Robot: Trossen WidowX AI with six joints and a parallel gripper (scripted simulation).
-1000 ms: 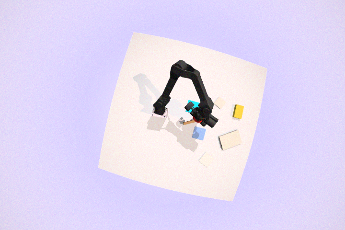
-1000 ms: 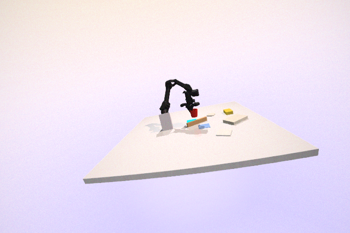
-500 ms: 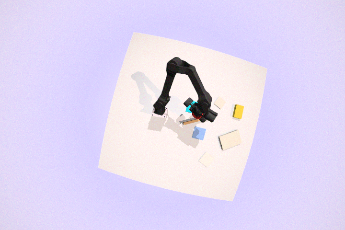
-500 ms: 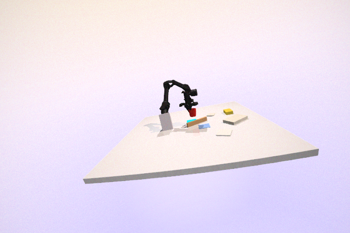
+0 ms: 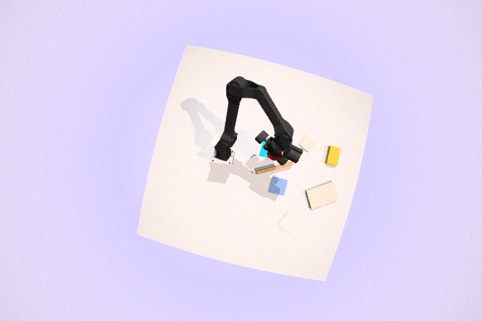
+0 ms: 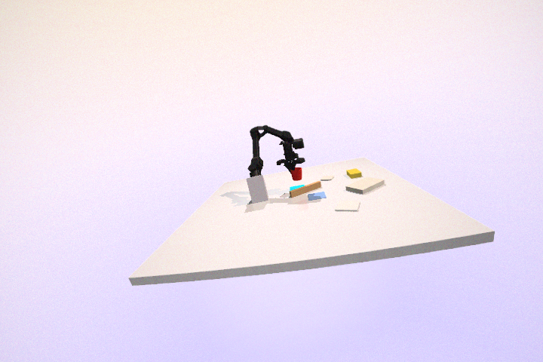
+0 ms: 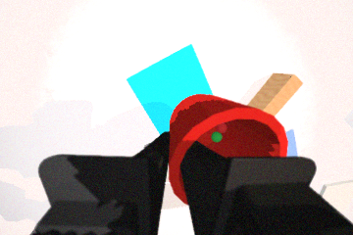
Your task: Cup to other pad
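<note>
The green marble lies 3 cm ahead of my gripper tip, 3 cm to the right of it and 2 cm below it. Round my gripper tip: wooden bar 7 cm ahead, 8 cm to the right, 9 cm below; then red cup 3 cm ahead, 2 cm to the right; then cyan pad 1 cm ahead, 1 cm to the left, 11 cm below.
</note>
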